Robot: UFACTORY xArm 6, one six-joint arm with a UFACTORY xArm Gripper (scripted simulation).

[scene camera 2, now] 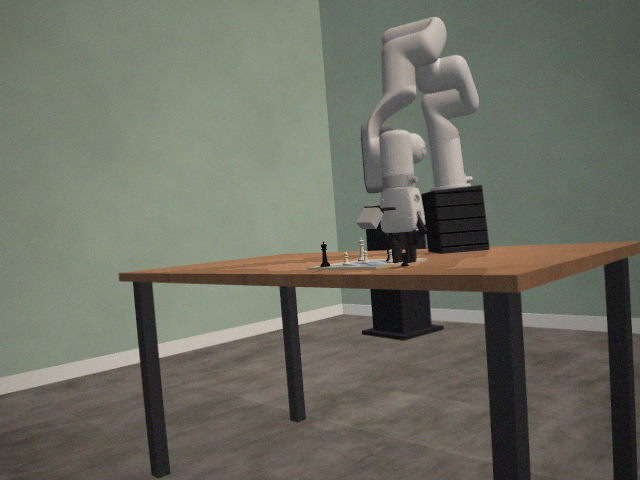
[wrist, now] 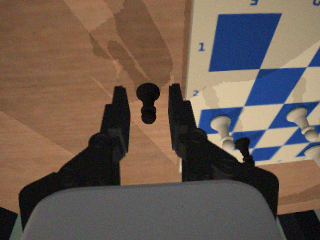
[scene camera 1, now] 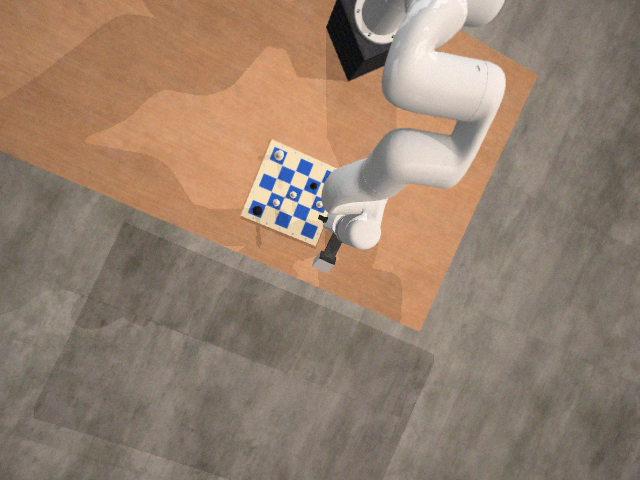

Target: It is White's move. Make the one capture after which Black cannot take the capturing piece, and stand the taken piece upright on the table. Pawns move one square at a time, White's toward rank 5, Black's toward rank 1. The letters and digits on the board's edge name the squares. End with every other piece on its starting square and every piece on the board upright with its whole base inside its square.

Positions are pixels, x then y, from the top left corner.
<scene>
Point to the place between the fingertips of my gripper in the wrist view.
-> At 148, 99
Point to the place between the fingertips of my gripper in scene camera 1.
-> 335, 226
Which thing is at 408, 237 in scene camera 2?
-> My gripper.
</scene>
